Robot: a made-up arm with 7 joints. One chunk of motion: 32 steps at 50 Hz.
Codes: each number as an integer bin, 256 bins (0 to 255) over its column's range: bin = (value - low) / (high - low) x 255, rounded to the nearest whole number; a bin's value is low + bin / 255 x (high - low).
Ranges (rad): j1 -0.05..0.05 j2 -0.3..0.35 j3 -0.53..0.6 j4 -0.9..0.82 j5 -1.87..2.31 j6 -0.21..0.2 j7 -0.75..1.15
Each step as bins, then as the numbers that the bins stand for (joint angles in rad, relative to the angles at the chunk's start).
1 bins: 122 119 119 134 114 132 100
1 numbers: -0.0022 0.0033 -0.0027 0.0038 -0.0013 0.0022 -0.0049
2 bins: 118 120 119 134 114 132 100
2 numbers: -0.0037 0.0059 -0.0027 0.0038 -0.0013 0.0022 -0.0049
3 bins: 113 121 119 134 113 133 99
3 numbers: -0.0057 0.0084 -0.0027 0.0038 -0.0177 0.0038 -0.0124
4 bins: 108 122 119 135 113 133 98
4 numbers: -0.0076 0.0110 -0.0027 0.0106 -0.0177 0.0038 -0.0198
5 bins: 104 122 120 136 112 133 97
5 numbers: -0.0092 0.0110 0.0018 0.0173 -0.0341 0.0038 -0.0273
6 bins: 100 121 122 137 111 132 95
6 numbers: -0.0108 0.0084 0.0106 0.0241 -0.0505 0.0022 -0.0422
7 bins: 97 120 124 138 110 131 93
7 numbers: -0.0120 0.0059 0.0195 0.0308 -0.0669 0.0006 -0.0571
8 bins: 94 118 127 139 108 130 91
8 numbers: -0.0131 0.0008 0.0328 0.0376 -0.0996 -0.0010 -0.0720
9 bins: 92 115 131 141 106 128 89
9 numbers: -0.0139 -0.0069 0.0505 0.0511 -0.1324 -0.0042 -0.0869
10 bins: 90 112 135 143 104 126 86
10 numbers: -0.0147 -0.0145 0.0682 0.0645 -0.1652 -0.0074 -0.1092
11 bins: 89 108 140 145 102 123 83
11 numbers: -0.0151 -0.0247 0.0904 0.0780 -0.1980 -0.0122 -0.1316
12 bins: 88 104 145 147 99 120 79
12 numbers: -0.0155 -0.0349 0.1125 0.0915 -0.2472 -0.0171 -0.1614
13 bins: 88 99 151 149 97 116 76
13 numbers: -0.0155 -0.0476 0.1391 0.1050 -0.2800 -0.0235 -0.1837
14 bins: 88 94 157 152 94 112 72
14 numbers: -0.0155 -0.0604 0.1657 0.1253 -0.3291 -0.0299 -0.2135
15 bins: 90 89 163 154 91 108 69
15 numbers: -0.0147 -0.0731 0.1923 0.1387 -0.3783 -0.0364 -0.2359
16 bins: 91 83 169 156 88 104 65
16 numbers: -0.0143 -0.0884 0.2189 0.1522 -0.4275 -0.0428 -0.2657
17 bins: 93 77 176 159 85 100 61
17 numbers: -0.0135 -0.1037 0.2499 0.1725 -0.4767 -0.0492 -0.2955
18 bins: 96 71 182 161 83 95 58
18 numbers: -0.0124 -0.1190 0.2765 0.1860 -0.5095 -0.0573 -0.3178
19 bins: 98 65 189 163 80 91 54
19 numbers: -0.0116 -0.1343 0.3075 0.1995 -0.5586 -0.0637 -0.3476
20 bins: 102 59 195 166 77 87 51
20 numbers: -0.0100 -0.1496 0.3341 0.2197 -0.6078 -0.0701 -0.3700
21 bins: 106 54 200 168 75 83 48
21 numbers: -0.0084 -0.1624 0.3563 0.2332 -0.6406 -0.0765 -0.3924
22 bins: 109 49 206 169 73 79 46
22 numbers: -0.0073 -0.1751 0.3829 0.2399 -0.6734 -0.0830 -0.4073
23 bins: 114 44 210 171 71 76 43
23 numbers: -0.0053 -0.1878 0.4006 0.2534 -0.7062 -0.0878 -0.4296
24 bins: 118 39 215 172 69 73 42
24 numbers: -0.0037 -0.2006 0.4227 0.2602 -0.7389 -0.0926 -0.4371
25 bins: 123 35 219 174 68 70 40
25 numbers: -0.0018 -0.2108 0.4405 0.2736 -0.7553 -0.0975 -0.4520
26 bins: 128 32 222 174 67 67 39
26 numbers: 0.0002 -0.2184 0.4538 0.2736 -0.7717 -0.1023 -0.4594
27 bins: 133 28 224 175 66 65 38
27 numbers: 0.0022 -0.2286 0.4626 0.2804 -0.7881 -0.1055 -0.4669
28 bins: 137 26 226 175 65 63 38
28 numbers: 0.0037 -0.2337 0.4715 0.2804 -0.8045 -0.1087 -0.4669
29 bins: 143 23 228 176 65 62 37
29 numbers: 0.0061 -0.2414 0.4804 0.2871 -0.8045 -0.1103 -0.4743
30 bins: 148 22 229 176 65 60 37
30 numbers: 0.0080 -0.2439 0.4848 0.2871 -0.8045 -0.1135 -0.4743
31 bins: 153 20 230 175 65 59 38
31 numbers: 0.0100 -0.2490 0.4892 0.2804 -0.8045 -0.1151 -0.4669
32 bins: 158 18 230 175 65 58 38
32 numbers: 0.0120 -0.2541 0.4892 0.2804 -0.8045 -0.1167 -0.4669
